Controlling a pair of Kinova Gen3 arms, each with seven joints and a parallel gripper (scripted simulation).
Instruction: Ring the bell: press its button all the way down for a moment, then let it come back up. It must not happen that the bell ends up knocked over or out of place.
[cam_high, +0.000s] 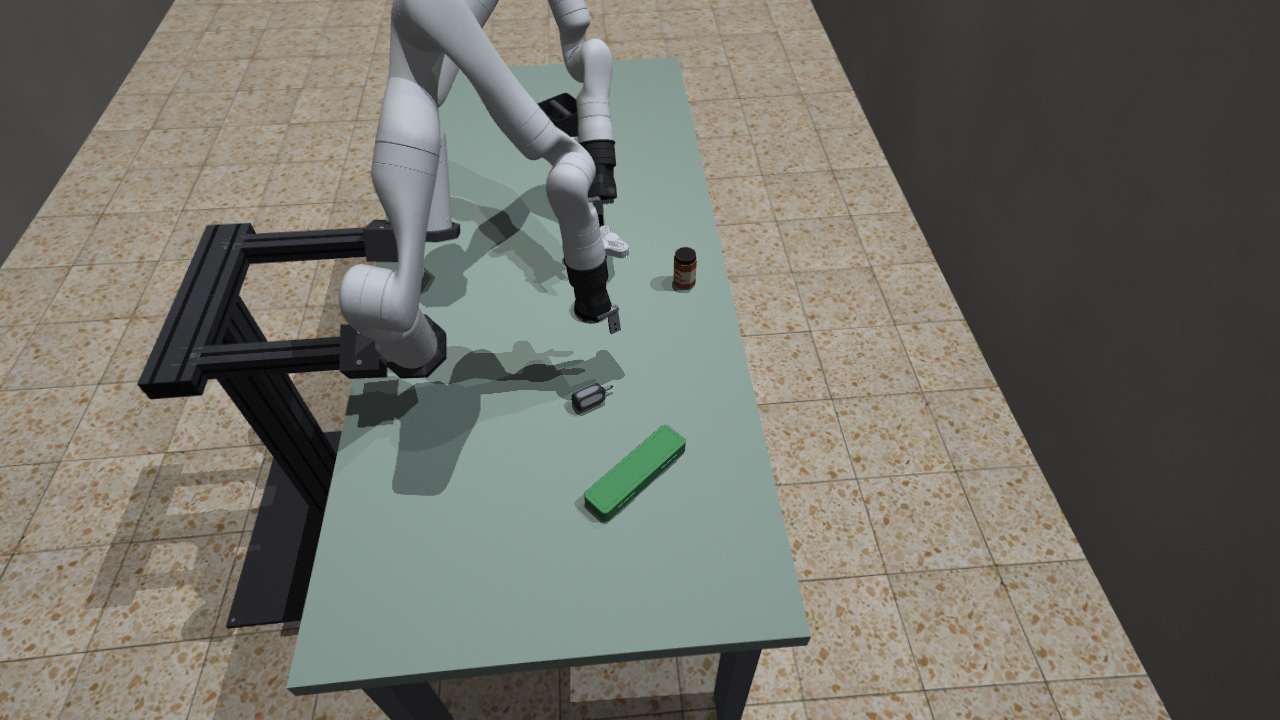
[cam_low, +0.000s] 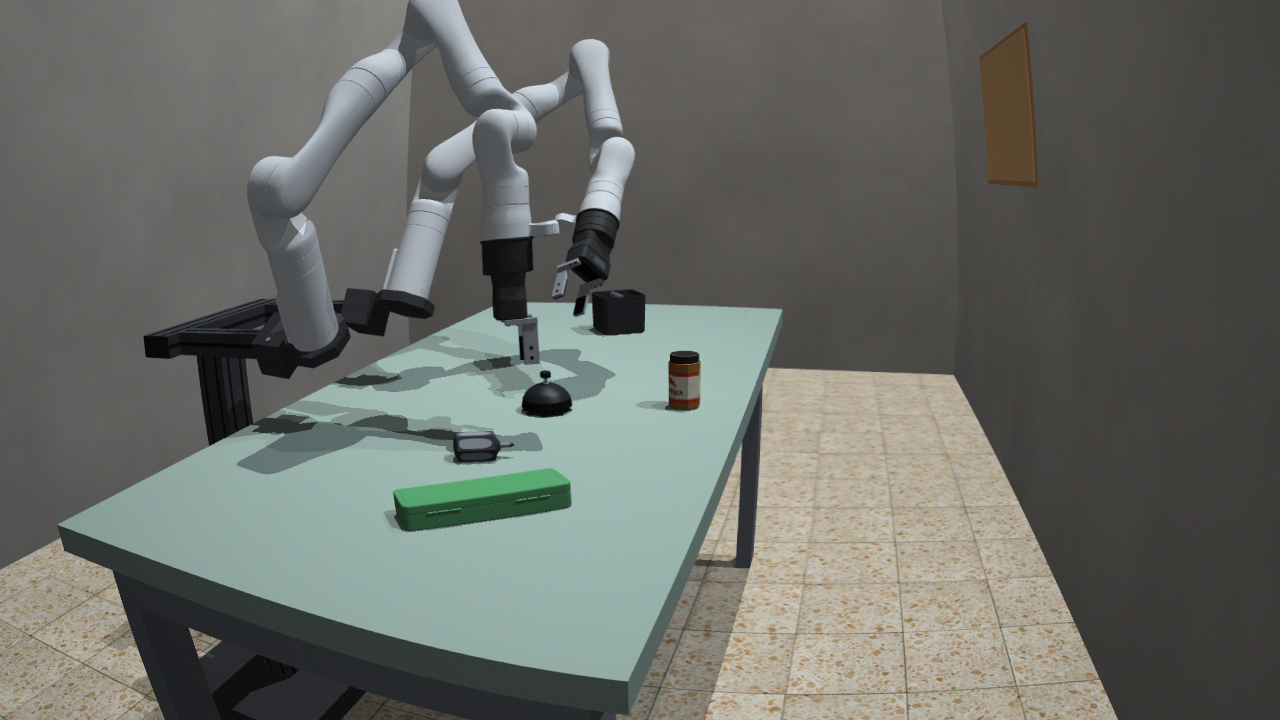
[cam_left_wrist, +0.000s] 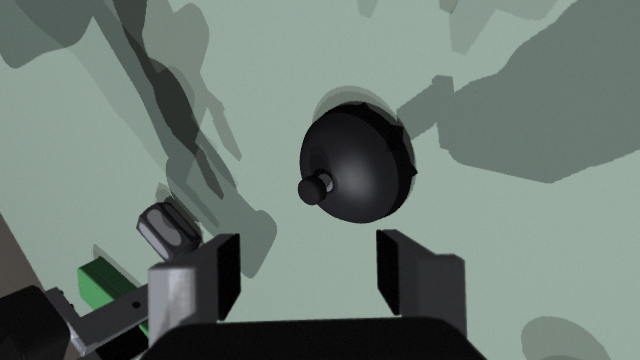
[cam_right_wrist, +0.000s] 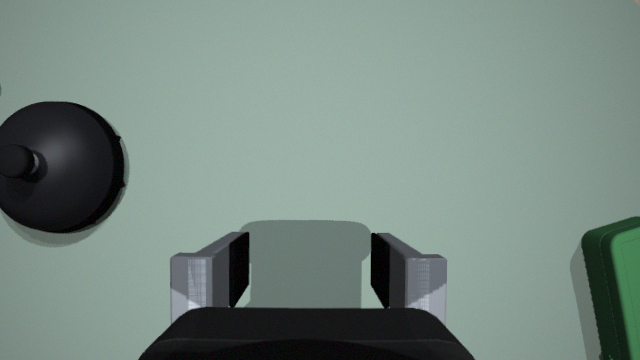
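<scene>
Right now the button is 15 cm to the left of my right hand, 8 cm below it and 3 cm behind it. From my right hand the other things lie so: black box (84 cm to the left, 10 cm below, 9 cm behind); then black domed bell (15 cm to the left, 10 cm below, 3 cm behind); then jar (22 cm to the left, 19 cm ahead, 9 cm below).
</scene>
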